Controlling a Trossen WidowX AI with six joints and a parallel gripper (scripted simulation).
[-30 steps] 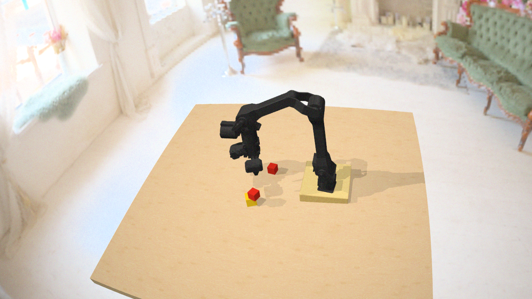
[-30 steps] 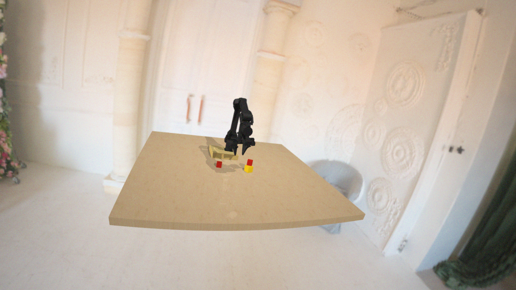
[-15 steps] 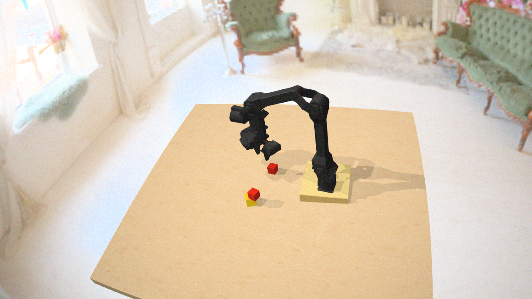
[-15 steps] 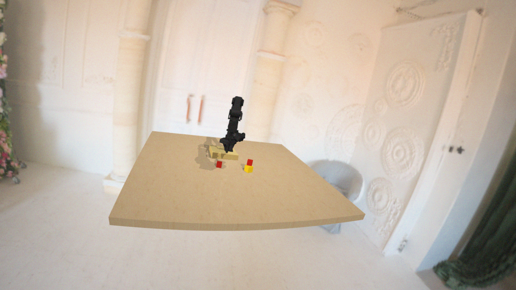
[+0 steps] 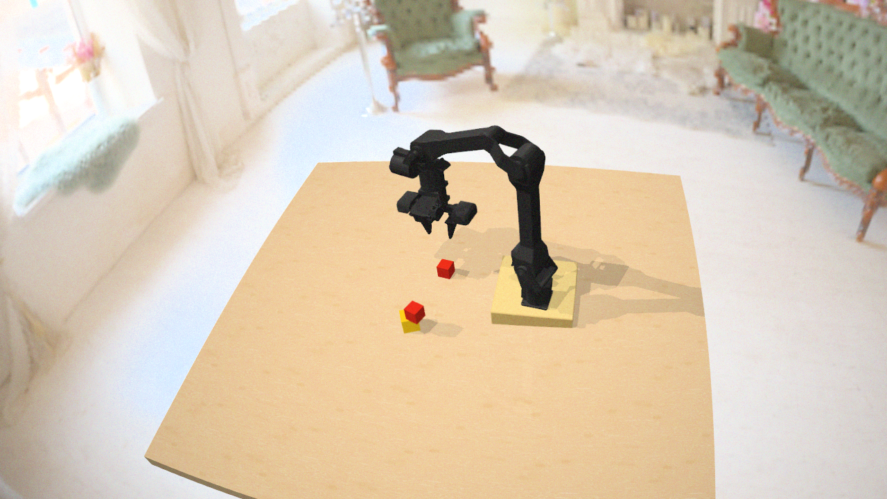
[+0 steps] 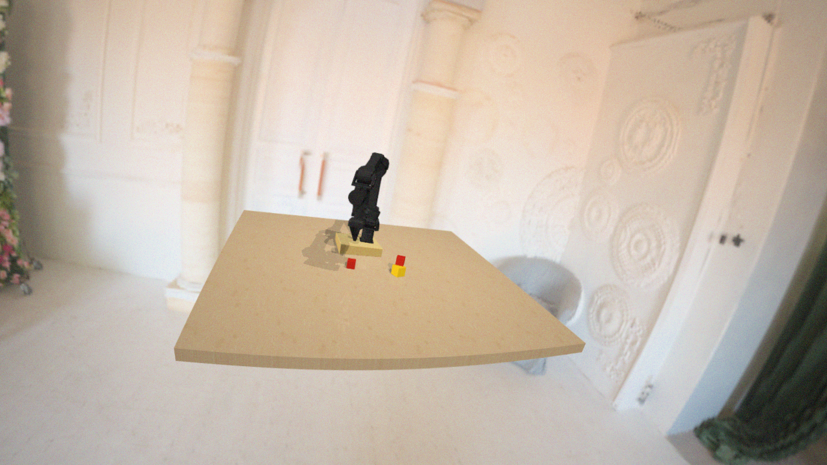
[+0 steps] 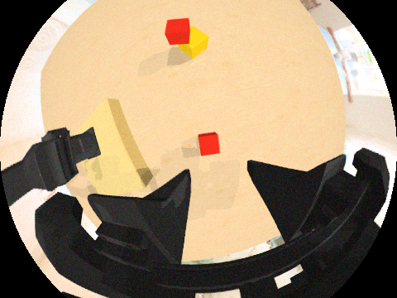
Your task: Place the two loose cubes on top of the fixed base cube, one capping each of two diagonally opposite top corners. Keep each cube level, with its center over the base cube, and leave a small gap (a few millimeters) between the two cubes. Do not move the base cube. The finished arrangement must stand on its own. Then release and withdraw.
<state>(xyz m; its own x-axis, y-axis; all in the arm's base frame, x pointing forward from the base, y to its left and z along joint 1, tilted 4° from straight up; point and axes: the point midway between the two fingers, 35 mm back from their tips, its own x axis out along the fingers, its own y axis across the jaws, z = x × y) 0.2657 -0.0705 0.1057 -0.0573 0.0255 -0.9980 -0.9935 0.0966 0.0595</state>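
My gripper tip is 20 cm to the right of the red cube and 7 cm above it. The rest, counted from my gripper tip: yellow base cube 19 cm to the left, 11 cm below, 2 cm ahead.
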